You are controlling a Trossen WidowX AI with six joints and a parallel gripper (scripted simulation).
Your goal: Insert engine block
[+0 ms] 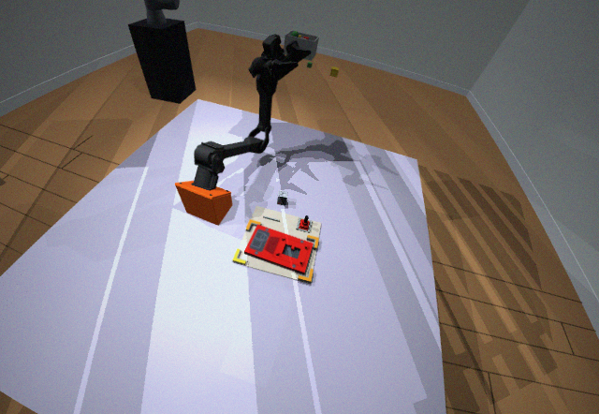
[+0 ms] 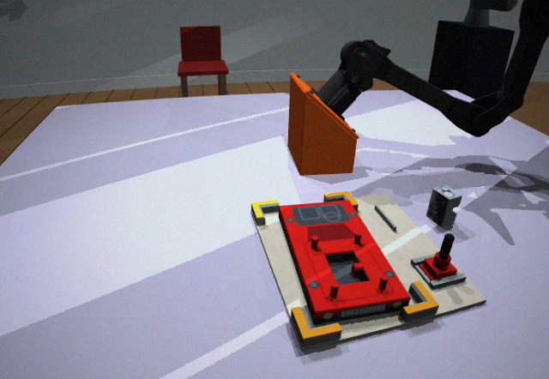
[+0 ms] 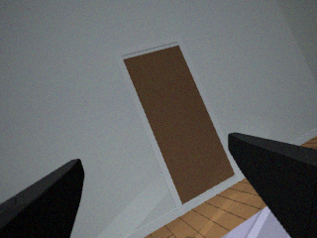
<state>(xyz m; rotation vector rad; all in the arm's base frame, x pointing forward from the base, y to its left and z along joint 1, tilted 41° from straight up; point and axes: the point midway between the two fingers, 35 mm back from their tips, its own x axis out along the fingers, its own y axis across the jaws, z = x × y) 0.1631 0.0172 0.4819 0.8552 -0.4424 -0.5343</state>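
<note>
Now: gripper tip 43 cm above the grey engine block, 22 cm to the left of it and 3 cm short of it. From my gripper tip the other things lie so: black post 42 cm below, 30 cm to the right, 13 cm ahead.
</note>
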